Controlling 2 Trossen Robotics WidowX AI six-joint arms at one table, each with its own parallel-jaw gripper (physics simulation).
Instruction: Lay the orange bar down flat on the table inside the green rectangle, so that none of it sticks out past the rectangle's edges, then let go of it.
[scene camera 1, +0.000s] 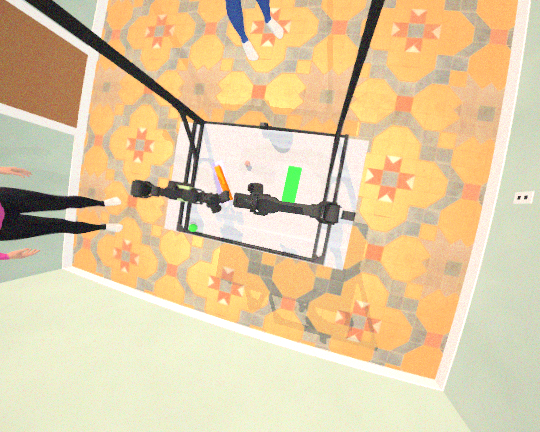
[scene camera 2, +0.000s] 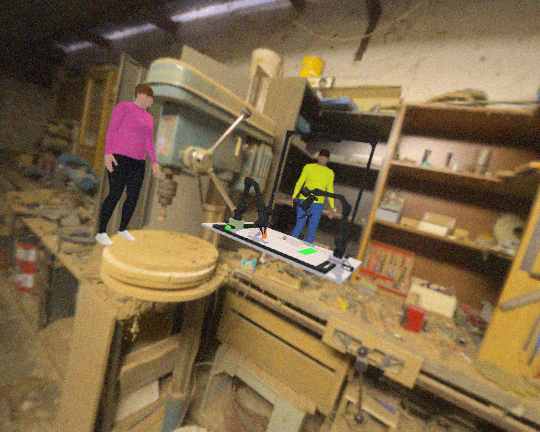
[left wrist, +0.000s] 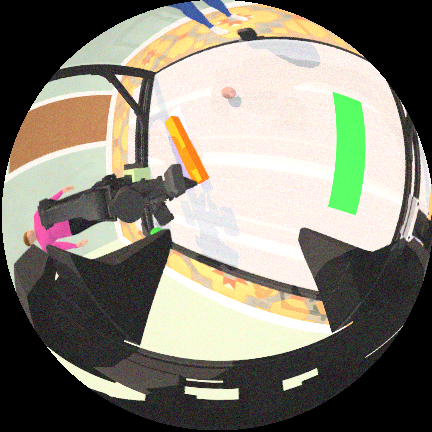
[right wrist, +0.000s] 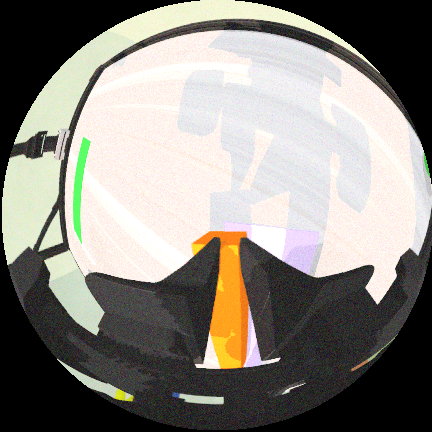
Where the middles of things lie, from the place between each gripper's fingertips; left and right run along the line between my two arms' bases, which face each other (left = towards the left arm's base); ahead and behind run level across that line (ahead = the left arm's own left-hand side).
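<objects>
The green rectangle (left wrist: 350, 137) is 10 cm behind my left hand, 15 cm to the left of it and 27 cm below it. Measured from that same left hand, the lilac patch (right wrist: 296, 247) is 27 cm below, 10 cm behind and 30 cm to the right, whereas the orange bar (right wrist: 229, 323) is 9 cm behind, 25 cm below and 27 cm to the right.
My right hand, for its part, is 10 mm above the orange bar, 50 mm to the left of it and 110 mm past it. The lilac patch is 70 mm to the right of my right hand, 30 mm below it and 110 mm behind it; by its middle, the patch is nearer to my right hand than to my left hand. Then I consider the green rectangle, 380 mm to the left of my right hand, 110 mm behind it and 30 mm below it. Going by their middles, the rectangle is the farthest from my right hand of the things named here.
</objects>
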